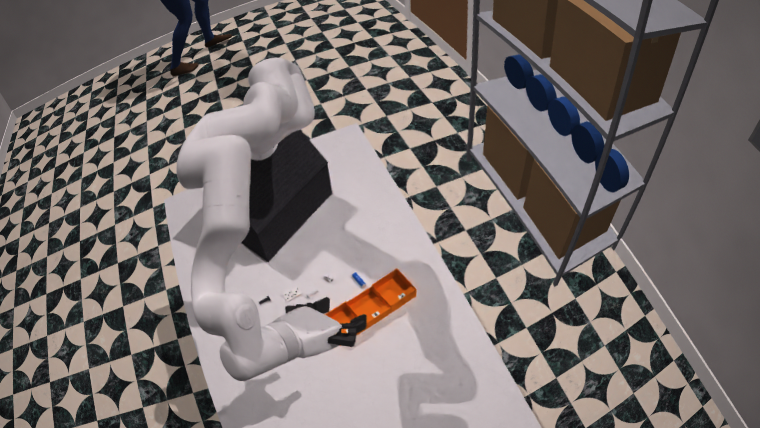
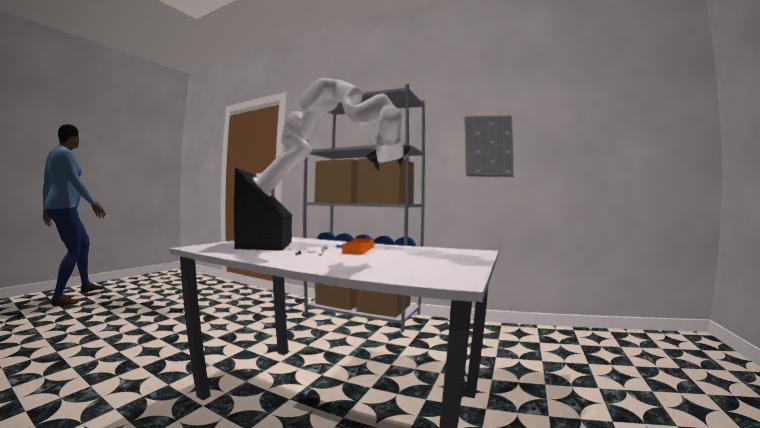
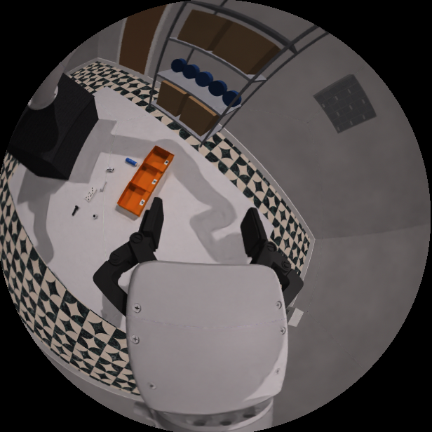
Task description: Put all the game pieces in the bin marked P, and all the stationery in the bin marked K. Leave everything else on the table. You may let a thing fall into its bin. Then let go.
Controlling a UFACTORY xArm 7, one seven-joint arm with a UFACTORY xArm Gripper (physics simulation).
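Frame: origin at the arm's base, x ahead, y left, z up, level; centimetres.
Seen in the pictures: gripper, between the fingertips: [image 1: 346,312] [image 2: 388,165]; arm's base, origin of its link: [image 2: 261,187].
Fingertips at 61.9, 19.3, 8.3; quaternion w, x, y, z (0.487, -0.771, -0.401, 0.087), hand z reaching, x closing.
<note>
Offsets run from my fingertips to a thing's top centre, as dx, dy, dz. Level surfaces: height alone.
My gripper [image 1: 345,312] [image 2: 389,163] [image 3: 204,211] is open and empty, high above the table. An orange three-part bin tray @(-18.7, +4.6, -32.0) [image 1: 389,308] [image 2: 353,248] [image 3: 161,171] stands on the table; its small labels are unreadable and nothing shows inside it. A white dotted domino-like piece @(-26.9, -15.6, -35.3) [image 1: 291,294] [image 3: 90,194] lies flat. A small white die-like piece [image 3: 95,216] lies near it. A thin pale stick-like thing @(-26.2, -9.8, -34.6) [image 1: 312,294] [image 3: 103,186], a small metallic thing @(-30.6, -4.9, -34.9) [image 1: 328,278] [image 3: 110,170], a black screw-like thing @(-25.8, -24.2, -34.6) [image 1: 264,300] [image 3: 75,210] and a blue cylinder @(-28.2, +3.5, -34.5) [image 1: 358,279] [image 3: 131,161] lie apart on the table.
The arm's black base block [image 1: 297,196] [image 2: 260,223] [image 3: 55,130] stands at one end of the white table @(dz -36.1) [image 1: 351,393] [image 2: 425,271]. A metal shelf rack [image 1: 627,79] [image 2: 406,186] with boxes stands beyond the table. A person [image 2: 63,175] stands away from the table.
</note>
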